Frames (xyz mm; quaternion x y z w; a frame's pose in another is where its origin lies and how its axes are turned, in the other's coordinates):
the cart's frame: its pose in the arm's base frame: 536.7 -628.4 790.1 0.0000 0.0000 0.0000 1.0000
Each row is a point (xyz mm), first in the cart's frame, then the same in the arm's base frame.
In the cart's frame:
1: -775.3 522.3 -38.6
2: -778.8 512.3 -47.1
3: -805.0 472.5 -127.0
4: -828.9 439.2 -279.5
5: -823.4 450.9 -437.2
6: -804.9 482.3 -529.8
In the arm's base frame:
1: -238.6 -106.1 751.5
2: -242.1 -116.1 743.0
3: -268.3 -155.9 663.1
4: -292.2 -189.2 510.6
5: -286.7 -177.5 352.9
6: -268.2 -146.1 260.3

